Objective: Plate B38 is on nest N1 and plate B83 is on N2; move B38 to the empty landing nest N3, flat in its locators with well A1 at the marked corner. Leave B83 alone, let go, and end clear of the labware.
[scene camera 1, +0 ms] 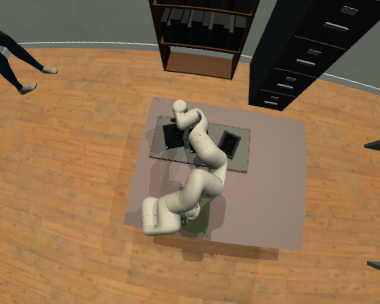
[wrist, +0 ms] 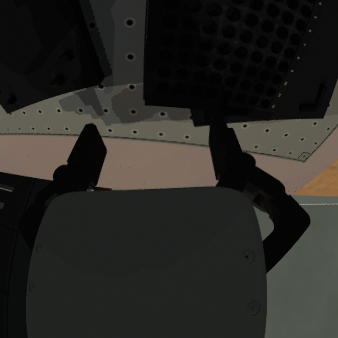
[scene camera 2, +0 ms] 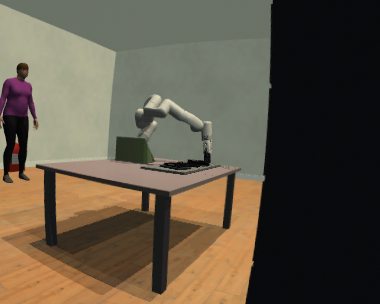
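Note:
A dark plate with rows of wells [wrist: 225,50] sits in a black nest at the upper right of the wrist view; its label is not readable. In scene camera 1, a dark plate and nest [scene camera 1: 175,137] are at the board's left end. A second dark nest [wrist: 45,50] shows at the wrist view's upper left. Another dark nest [scene camera 1: 230,144] is at the board's right; its contents are unclear. The arm hides most of the middle nest. My gripper [scene camera 2: 207,160] [wrist: 152,130] is open and empty, low at the board's end. Its right fingertip overlaps the near nest's edge in view; contact is unclear.
The nests stand on a grey perforated board [scene camera 1: 242,162] [wrist: 131,100] on the table [scene camera 1: 275,185] [scene camera 2: 100,172]. A green block [scene camera 1: 200,222] [scene camera 2: 132,149] is by the arm's base. A bookshelf [scene camera 1: 200,65] and black cabinet [scene camera 1: 270,80] stand beyond the table. A person [scene camera 2: 19,97] stands away.

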